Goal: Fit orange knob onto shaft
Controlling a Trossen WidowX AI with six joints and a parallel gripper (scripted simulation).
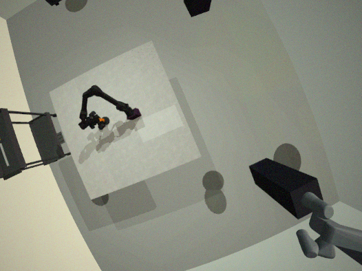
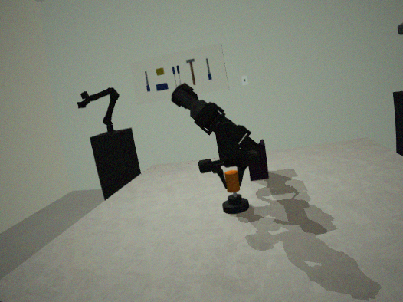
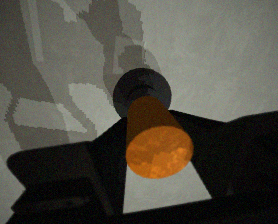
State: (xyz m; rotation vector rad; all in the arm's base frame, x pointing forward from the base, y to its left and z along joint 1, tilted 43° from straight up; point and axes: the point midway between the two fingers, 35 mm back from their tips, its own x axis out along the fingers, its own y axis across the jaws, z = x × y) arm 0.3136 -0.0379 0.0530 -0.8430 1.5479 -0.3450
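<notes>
The orange knob is 3 cm above my gripper tip. Round my gripper tip: round pedestal (4 cm below).
</notes>
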